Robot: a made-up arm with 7 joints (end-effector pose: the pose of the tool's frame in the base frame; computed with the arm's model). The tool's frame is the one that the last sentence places.
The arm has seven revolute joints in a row. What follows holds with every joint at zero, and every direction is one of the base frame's.
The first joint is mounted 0.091 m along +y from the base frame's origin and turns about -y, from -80 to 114.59 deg.
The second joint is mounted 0.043 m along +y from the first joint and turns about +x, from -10 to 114.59 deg.
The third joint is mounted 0.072 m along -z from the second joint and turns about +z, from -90 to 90 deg.
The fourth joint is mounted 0.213 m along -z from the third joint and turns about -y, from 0 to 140 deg.
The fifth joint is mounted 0.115 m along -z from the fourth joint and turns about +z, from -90 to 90 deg.
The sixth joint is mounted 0.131 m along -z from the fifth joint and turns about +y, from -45 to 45 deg.
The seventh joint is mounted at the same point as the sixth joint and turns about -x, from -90 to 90 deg.
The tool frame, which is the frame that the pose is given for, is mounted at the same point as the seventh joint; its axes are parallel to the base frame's.
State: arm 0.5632 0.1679 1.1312 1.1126 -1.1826 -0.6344 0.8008
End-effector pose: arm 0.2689 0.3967 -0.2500 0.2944 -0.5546 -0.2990 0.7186
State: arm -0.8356 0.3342 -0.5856 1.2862 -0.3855 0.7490 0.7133
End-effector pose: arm -0.1479 0.1269 -0.3990 -0.2684 0.2899 -0.3931 0.8303
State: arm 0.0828 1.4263 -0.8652 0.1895 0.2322 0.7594 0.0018
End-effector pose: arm 0.0391 0.6500 -0.1079 0.6476 0.3818 -0.0240 0.6590
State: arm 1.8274 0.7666 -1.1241 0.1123 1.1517 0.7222 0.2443
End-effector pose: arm 0.3825 0.4834 0.1127 -0.0056 -0.5533 0.2475 0.7954
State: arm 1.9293 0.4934 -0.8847 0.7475 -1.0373 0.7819 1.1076
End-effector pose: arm 0.4041 0.2405 0.2645 0.5395 -0.3422 -0.2392 0.7311
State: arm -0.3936 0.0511 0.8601 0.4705 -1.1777 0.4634 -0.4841
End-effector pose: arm -0.1243 0.2442 -0.4890 0.4416 0.2451 -0.2139 0.8362
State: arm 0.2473 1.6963 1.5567 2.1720 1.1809 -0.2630 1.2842
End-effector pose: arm -0.0510 0.2533 0.2135 -0.3161 0.4878 0.8036 0.1277
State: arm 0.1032 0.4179 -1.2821 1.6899 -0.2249 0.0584 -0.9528
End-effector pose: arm 0.1030 0.0238 -0.3199 0.0510 -0.7629 -0.2793 0.5809
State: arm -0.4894 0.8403 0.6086 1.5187 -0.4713 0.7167 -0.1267
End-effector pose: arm 0.1337 0.4495 -0.1778 0.6822 -0.1755 -0.1132 0.7007
